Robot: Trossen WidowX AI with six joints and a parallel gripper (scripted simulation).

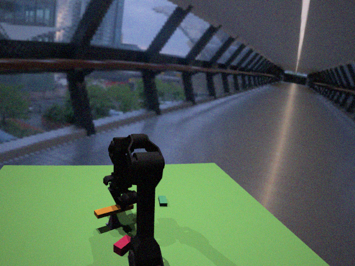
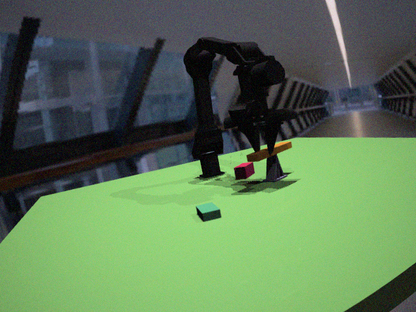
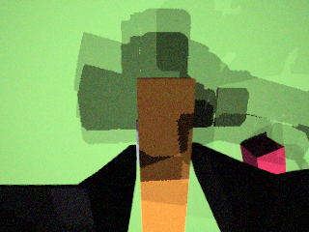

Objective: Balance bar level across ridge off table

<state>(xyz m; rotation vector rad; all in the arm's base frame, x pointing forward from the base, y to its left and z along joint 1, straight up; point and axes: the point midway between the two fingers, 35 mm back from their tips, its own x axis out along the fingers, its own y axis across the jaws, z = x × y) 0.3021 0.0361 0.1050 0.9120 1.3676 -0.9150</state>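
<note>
My gripper tip is now 10 mm past the orange bar and 20 mm to the right of it. Round my gripper tip: red block 150 mm behind, 10 mm to the left, 50 mm below; then teal block 130 mm ahead, 210 mm to the right, 60 mm below.
</note>
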